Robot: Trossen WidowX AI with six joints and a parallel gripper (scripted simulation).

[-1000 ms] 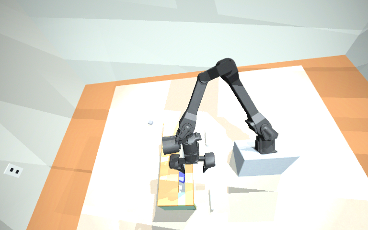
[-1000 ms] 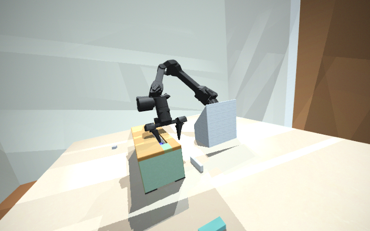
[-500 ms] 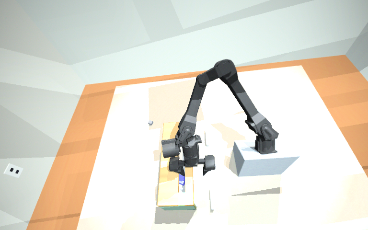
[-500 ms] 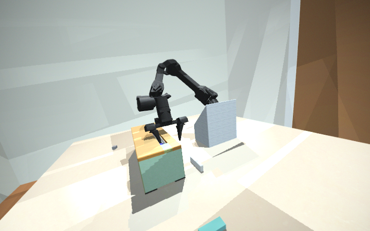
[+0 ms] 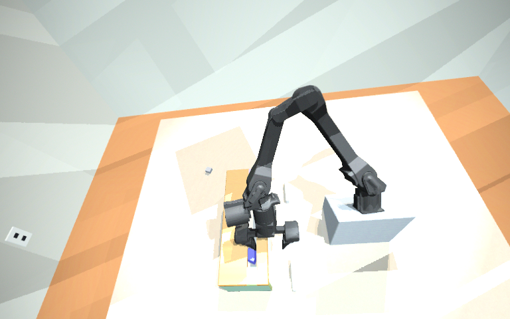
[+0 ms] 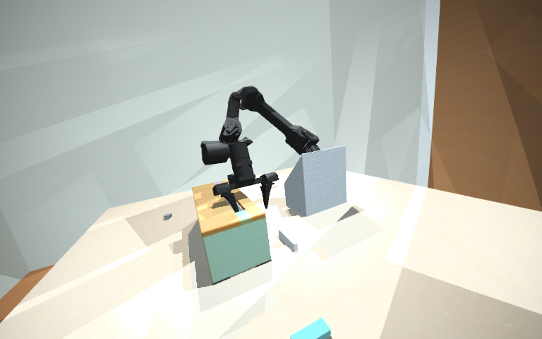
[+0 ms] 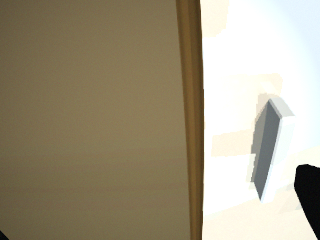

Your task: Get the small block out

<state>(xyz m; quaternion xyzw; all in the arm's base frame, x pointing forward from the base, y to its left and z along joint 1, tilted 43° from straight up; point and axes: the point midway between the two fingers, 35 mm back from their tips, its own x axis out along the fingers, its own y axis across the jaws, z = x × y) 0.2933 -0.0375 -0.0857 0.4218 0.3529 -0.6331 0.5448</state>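
Now: the blue block 6 cm ahead of my gripper tip and 1 cm to the left of it. Round my gripper tip: cyan block: 6 cm ahead, 29 cm to the left, 8 cm below; grey piece: 21 cm ahead, 39 cm to the right, 8 cm below; long box: 2 cm ahead, 9 cm to the right, 2 cm below.
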